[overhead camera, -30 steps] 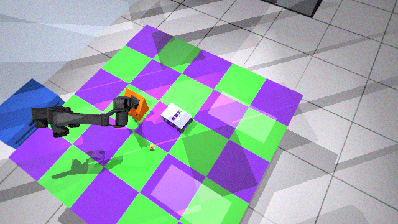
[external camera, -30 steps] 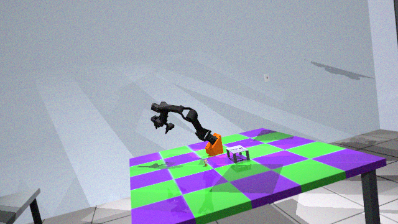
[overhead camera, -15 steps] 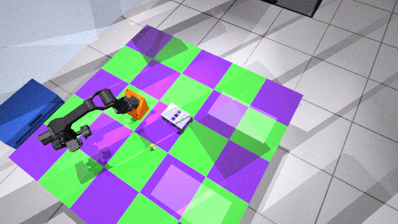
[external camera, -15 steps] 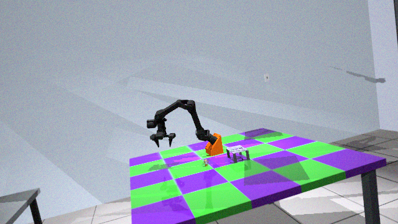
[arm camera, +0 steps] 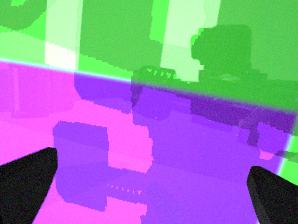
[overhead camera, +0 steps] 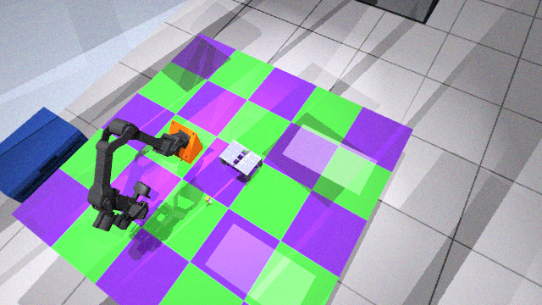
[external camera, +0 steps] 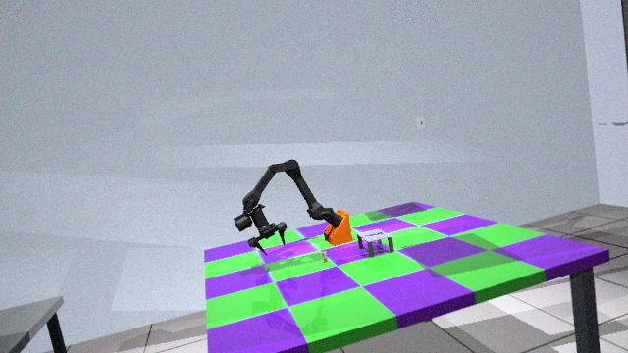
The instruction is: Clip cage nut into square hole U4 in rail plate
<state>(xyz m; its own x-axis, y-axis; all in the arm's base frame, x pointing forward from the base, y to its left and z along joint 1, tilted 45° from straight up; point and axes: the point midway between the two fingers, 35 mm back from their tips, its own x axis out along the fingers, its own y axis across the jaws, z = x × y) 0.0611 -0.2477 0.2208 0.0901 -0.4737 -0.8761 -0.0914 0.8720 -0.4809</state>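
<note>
My gripper tip is now 190 mm short of the cage nut, 180 mm to the right of it and 20 mm above it.
</note>
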